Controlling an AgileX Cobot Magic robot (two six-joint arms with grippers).
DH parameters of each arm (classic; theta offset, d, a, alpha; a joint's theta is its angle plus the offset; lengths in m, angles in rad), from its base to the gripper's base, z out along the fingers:
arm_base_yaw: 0 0.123 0 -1.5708
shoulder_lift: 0.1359 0 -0.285 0
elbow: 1.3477 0 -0.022 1.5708
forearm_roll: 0 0.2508 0 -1.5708
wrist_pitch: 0 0 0.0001 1.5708
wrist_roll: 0 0.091 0 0
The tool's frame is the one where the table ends.
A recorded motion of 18 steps. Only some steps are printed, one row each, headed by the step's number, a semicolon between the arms.
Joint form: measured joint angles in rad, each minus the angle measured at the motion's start. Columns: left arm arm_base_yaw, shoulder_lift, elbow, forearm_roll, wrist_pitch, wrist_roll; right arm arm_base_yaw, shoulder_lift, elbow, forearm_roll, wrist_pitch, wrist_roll.
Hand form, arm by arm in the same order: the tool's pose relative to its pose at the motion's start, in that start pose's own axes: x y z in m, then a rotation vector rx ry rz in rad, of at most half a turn. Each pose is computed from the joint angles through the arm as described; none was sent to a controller.
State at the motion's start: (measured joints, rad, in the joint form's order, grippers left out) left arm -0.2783 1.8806 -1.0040 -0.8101 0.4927 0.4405; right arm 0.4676 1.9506 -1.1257 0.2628 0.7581 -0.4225
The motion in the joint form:
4: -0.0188 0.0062 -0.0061 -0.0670 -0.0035 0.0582; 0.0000 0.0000 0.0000 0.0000 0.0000 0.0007
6: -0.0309 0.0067 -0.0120 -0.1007 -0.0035 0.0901; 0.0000 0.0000 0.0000 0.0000 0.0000 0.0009
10: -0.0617 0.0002 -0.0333 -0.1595 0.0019 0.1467; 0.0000 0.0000 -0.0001 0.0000 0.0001 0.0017
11: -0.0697 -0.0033 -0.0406 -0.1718 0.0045 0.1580; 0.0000 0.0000 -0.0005 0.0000 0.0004 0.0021
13: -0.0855 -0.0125 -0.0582 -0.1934 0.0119 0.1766; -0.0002 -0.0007 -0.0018 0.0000 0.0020 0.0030
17: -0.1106 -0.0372 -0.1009 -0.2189 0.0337 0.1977; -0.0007 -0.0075 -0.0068 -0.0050 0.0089 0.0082
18: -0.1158 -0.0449 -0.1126 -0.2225 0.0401 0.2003; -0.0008 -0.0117 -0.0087 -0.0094 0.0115 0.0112
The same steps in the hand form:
4: -0.0003 -0.0082 0.0033 0.0323 -0.0092 0.0150; 0.0000 0.0000 0.0000 0.0000 0.0000 0.0007
6: -0.0009 -0.0139 0.0040 0.0516 -0.0164 0.0292; 0.0000 0.0000 0.0000 0.0000 0.0000 0.0009
10: -0.0037 -0.0300 0.0026 0.0967 -0.0369 0.0695; 0.0000 0.0000 0.0000 0.0000 0.0000 0.0017
11: -0.0048 -0.0346 0.0014 0.1091 -0.0437 0.0805; -0.0001 0.0000 -0.0001 -0.0001 -0.0001 0.0020
13: -0.0076 -0.0447 -0.0022 0.1358 -0.0592 0.1030; -0.0003 0.0000 -0.0006 -0.0002 -0.0006 0.0027
17: -0.0149 -0.0648 -0.0139 0.1893 -0.0945 0.1482; -0.0011 0.0000 -0.0039 0.0028 -0.0043 0.0027
18: -0.0169 -0.0699 -0.0178 0.2027 -0.1045 0.1596; -0.0014 0.0000 -0.0057 0.0059 -0.0065 0.0016

